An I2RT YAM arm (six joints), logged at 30 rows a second.
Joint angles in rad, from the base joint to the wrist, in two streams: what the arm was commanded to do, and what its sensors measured. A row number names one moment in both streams.
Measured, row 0: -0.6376 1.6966 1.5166 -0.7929 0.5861 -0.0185
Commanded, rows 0 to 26: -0.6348 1.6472 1.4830 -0.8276 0.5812 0.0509; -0.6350 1.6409 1.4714 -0.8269 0.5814 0.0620; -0.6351 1.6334 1.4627 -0.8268 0.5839 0.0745; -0.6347 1.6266 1.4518 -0.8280 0.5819 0.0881; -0.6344 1.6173 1.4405 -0.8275 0.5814 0.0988; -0.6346 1.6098 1.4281 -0.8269 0.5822 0.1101; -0.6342 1.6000 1.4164 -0.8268 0.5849 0.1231; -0.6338 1.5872 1.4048 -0.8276 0.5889 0.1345; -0.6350 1.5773 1.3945 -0.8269 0.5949 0.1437; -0.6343 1.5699 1.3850 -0.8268 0.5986 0.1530; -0.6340 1.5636 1.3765 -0.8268 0.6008 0.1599; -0.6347 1.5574 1.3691 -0.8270 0.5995 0.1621; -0.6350 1.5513 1.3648 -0.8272 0.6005 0.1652; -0.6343 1.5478 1.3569 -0.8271 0.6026 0.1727; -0.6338 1.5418 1.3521 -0.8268 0.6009 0.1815; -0.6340 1.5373 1.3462 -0.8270 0.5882 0.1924; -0.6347 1.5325 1.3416 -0.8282 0.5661 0.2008; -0.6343 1.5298 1.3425 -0.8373 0.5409 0.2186; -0.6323 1.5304 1.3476 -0.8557 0.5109 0.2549; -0.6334 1.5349 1.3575 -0.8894 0.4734 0.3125; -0.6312 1.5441 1.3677 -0.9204 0.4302 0.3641; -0.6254 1.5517 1.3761 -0.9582 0.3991 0.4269; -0.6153 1.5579 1.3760 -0.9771 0.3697 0.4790; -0.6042 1.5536 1.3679 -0.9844 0.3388 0.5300; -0.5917 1.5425 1.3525 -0.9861 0.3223 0.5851; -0.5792 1.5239 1.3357 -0.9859 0.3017 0.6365; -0.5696 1.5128 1.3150 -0.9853 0.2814 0.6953
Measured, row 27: -0.6147 1.5799 1.3556 -0.9127 0.4099 0.4217
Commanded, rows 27 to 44: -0.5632 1.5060 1.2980 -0.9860 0.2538 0.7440; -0.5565 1.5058 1.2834 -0.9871 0.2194 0.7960; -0.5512 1.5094 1.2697 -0.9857 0.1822 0.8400; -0.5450 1.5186 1.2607 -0.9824 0.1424 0.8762; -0.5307 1.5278 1.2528 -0.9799 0.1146 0.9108; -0.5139 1.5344 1.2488 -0.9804 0.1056 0.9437; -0.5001 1.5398 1.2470 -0.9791 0.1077 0.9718; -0.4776 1.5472 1.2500 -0.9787 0.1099 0.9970; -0.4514 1.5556 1.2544 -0.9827 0.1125 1.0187; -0.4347 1.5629 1.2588 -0.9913 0.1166 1.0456; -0.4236 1.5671 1.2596 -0.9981 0.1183 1.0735; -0.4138 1.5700 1.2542 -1.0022 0.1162 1.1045; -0.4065 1.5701 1.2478 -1.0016 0.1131 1.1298; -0.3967 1.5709 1.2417 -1.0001 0.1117 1.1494; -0.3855 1.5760 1.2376 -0.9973 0.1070 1.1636; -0.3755 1.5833 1.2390 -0.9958 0.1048 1.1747; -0.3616 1.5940 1.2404 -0.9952 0.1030 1.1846; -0.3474 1.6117 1.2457 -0.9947 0.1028 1.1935
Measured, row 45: -0.3847 1.5833 1.2499 -0.9600 0.1131 1.0855
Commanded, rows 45 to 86: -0.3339 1.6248 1.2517 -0.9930 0.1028 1.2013; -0.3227 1.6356 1.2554 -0.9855 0.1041 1.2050; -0.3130 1.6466 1.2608 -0.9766 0.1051 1.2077; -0.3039 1.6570 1.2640 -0.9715 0.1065 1.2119; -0.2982 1.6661 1.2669 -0.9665 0.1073 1.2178; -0.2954 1.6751 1.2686 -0.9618 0.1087 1.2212; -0.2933 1.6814 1.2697 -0.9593 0.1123 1.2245; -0.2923 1.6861 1.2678 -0.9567 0.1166 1.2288; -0.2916 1.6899 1.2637 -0.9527 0.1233 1.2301; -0.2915 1.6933 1.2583 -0.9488 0.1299 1.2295; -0.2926 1.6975 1.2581 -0.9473 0.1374 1.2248; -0.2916 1.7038 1.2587 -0.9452 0.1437 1.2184; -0.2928 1.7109 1.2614 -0.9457 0.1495 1.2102; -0.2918 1.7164 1.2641 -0.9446 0.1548 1.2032; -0.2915 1.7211 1.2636 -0.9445 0.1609 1.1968; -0.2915 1.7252 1.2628 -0.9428 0.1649 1.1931; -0.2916 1.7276 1.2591 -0.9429 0.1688 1.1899; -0.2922 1.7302 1.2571 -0.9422 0.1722 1.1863; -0.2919 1.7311 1.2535 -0.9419 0.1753 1.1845; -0.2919 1.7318 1.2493 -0.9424 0.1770 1.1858; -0.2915 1.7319 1.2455 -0.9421 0.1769 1.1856; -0.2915 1.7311 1.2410 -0.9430 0.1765 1.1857; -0.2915 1.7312 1.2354 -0.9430 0.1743 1.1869; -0.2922 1.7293 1.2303 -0.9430 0.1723 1.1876; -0.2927 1.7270 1.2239 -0.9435 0.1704 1.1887; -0.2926 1.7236 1.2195 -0.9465 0.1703 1.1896; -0.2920 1.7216 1.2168 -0.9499 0.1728 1.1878; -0.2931 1.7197 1.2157 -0.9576 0.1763 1.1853; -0.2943 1.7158 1.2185 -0.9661 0.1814 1.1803; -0.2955 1.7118 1.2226 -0.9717 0.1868 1.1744; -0.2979 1.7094 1.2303 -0.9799 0.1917 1.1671; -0.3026 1.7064 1.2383 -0.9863 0.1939 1.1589; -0.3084 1.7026 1.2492 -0.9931 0.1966 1.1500; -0.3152 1.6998 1.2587 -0.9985 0.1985 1.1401; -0.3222 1.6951 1.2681 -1.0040 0.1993 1.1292; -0.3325 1.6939 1.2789 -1.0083 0.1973 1.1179; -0.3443 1.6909 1.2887 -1.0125 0.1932 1.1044; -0.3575 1.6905 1.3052 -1.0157 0.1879 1.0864; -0.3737 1.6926 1.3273 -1.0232 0.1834 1.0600; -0.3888 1.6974 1.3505 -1.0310 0.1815 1.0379; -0.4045 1.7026 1.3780 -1.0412 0.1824 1.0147; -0.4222 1.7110 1.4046 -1.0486 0.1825 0.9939
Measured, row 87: -0.3653 1.7329 1.3003 -0.9878 0.1604 1.0859
